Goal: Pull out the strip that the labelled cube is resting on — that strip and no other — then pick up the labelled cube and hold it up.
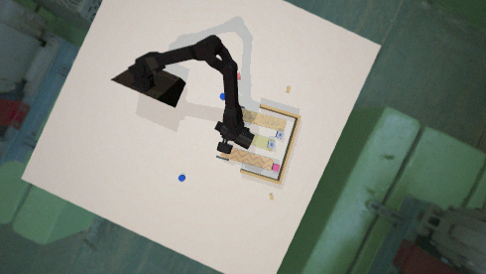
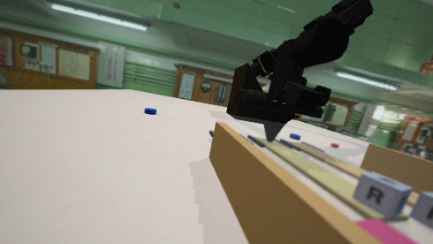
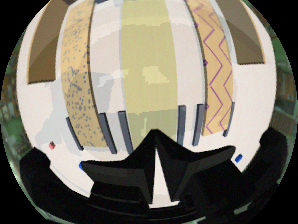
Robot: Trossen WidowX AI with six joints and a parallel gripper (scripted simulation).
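Right now the yellow strip is 90 mm ahead of my gripper tip and 20 mm to the left of it.
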